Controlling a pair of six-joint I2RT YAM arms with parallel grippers.
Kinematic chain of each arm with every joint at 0, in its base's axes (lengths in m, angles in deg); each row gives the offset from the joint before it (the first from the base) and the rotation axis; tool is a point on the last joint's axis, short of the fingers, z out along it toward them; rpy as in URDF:
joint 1: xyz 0 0 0.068 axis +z
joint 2: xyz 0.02 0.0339 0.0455 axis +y
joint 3: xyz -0.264 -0.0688 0 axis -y
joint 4: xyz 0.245 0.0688 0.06 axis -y
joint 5: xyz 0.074 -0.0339 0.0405 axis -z
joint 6: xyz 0.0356 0 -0.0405 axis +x
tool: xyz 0 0 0 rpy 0 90 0
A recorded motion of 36 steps. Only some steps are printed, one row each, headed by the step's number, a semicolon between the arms.
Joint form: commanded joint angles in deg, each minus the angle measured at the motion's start. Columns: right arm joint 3, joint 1, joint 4, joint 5, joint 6, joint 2; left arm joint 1, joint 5, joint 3, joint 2, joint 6, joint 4.
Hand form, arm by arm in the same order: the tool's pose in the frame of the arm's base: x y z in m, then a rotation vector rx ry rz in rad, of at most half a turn. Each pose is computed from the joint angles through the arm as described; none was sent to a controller.
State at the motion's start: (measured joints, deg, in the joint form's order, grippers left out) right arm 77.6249 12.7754 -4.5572 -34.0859 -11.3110 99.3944; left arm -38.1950 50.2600 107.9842 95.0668 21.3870 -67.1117
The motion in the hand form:
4: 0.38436 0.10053 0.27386 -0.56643 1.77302 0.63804; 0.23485 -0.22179 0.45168 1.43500 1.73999 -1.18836
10: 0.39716 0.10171 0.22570 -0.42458 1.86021 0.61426; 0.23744 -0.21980 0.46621 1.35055 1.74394 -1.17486
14: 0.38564 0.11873 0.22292 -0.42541 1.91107 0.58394; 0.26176 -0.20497 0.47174 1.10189 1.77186 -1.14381
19: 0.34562 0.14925 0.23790 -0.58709 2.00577 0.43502; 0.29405 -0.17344 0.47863 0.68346 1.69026 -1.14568
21: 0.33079 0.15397 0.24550 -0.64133 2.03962 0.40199; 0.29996 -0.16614 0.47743 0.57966 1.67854 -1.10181
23: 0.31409 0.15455 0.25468 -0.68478 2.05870 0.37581; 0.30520 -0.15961 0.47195 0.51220 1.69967 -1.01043
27: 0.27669 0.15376 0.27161 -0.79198 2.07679 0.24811; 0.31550 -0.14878 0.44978 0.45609 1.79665 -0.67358
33: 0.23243 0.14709 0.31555 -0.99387 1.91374 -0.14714; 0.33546 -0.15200 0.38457 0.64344 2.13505 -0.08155
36: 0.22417 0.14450 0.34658 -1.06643 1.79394 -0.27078; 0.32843 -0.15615 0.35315 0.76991 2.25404 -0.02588
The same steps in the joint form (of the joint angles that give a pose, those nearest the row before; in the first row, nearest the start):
4: -10.44 -0.73 18.68 3.45 11.14 -1.84; -0.34 -0.54 6.18 -0.78 -4.25 5.29
10: -13.78 -0.52 25.89 9.04 16.04 4.25; 0.10 -2.19 8.76 -0.62 -9.01 7.77
14: -14.93 2.53 23.07 13.17 15.95 2.90; 4.47 -5.31 4.99 -2.09 -19.62 19.76
19: -16.10 9.39 9.40 21.36 8.38 -4.17; 11.48 -10.62 -5.24 -5.89 -38.69 45.23
21: -16.17 11.11 3.86 22.99 6.49 -6.98; 12.68 -14.60 -7.37 -6.60 -41.28 49.30
23: -16.90 12.43 -0.82 24.22 5.02 -10.55; 13.64 -19.29 -8.59 -6.91 -40.14 49.27
27: -18.70 15.82 -10.03 29.98 0.22 -18.25; 14.71 -32.70 -10.64 -6.90 -30.18 44.07
33: -17.49 21.01 -18.93 45.42 -15.82 -28.65; 13.54 -53.12 -9.93 -0.54 -11.10 25.84
36: -13.30 21.96 -21.12 48.66 -23.86 -30.76; 12.40 -53.96 -13.99 -0.18 -7.99 21.41

